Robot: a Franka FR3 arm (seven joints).
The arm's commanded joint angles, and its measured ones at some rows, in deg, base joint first. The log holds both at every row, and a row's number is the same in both.
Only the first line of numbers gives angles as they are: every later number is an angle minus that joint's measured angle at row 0.
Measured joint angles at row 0:
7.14, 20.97, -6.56, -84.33, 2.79, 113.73, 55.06
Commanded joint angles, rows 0 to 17:
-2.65, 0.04, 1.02, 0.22, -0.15, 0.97, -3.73
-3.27, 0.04, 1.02, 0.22, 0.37, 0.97, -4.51
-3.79, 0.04, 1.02, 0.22, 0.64, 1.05, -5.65
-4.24, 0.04, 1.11, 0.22, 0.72, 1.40, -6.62
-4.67, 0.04, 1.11, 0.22, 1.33, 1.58, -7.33
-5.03, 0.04, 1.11, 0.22, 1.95, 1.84, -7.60
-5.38, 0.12, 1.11, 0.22, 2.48, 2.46, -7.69
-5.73, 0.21, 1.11, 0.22, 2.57, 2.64, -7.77
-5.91, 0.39, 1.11, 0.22, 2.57, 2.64, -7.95
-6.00, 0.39, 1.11, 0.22, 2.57, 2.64, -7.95
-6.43, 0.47, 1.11, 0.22, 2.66, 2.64, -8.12
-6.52, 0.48, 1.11, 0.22, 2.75, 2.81, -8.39
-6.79, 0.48, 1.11, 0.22, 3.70, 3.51, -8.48
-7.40, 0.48, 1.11, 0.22, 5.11, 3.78, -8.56
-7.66, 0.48, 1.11, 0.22, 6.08, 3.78, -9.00
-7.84, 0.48, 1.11, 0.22, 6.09, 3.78, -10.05
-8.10, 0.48, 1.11, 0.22, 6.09, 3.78, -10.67
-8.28, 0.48, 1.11, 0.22, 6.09, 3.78, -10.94
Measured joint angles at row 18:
-6.33, 0.05, 0.28, 0.00, 4.03, 2.29, -7.60
